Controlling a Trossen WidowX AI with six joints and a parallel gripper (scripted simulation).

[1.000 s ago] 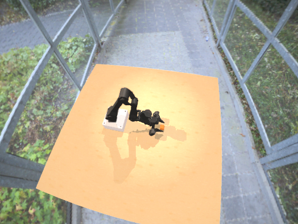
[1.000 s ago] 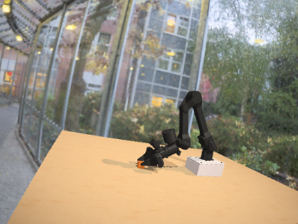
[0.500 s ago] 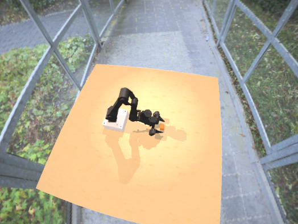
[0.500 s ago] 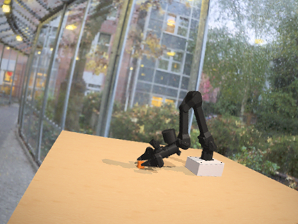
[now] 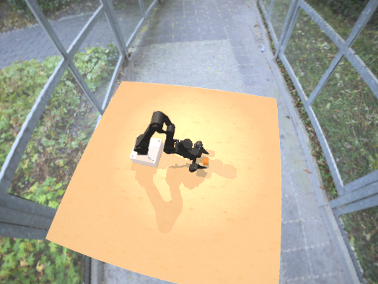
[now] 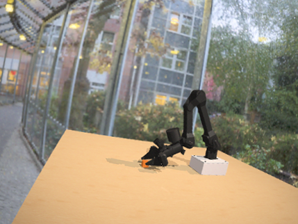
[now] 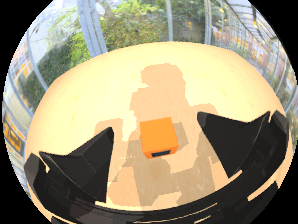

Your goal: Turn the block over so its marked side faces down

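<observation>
Now: the small orange block 2 cm behind my gripper tip and 1 cm below it.
</observation>
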